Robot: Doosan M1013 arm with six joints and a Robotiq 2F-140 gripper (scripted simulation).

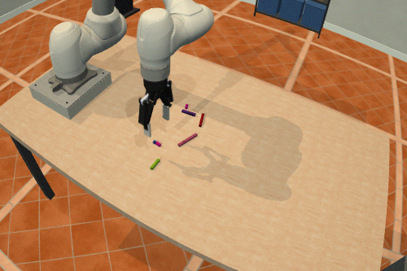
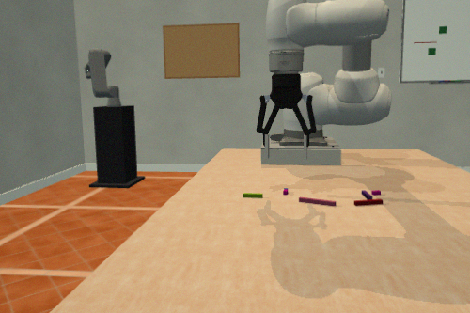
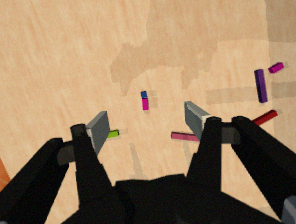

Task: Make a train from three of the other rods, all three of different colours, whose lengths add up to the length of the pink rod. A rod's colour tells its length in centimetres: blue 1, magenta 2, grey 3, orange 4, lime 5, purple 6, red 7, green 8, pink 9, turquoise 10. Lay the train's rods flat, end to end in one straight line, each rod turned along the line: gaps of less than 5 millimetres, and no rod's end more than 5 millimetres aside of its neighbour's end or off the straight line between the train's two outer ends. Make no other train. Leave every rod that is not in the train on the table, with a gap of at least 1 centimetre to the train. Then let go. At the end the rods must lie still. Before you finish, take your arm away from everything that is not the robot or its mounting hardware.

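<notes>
The purple rod lies 10 mm ahead of my hand, 210 mm to the left of it and 120 mm below it. Round my hand: pink rod (80 mm ahead, 80 mm to the left, 120 mm below); then lime rod (40 mm ahead, 80 mm to the right, 120 mm below); then blue rod (20 mm behind, 120 mm below).
</notes>
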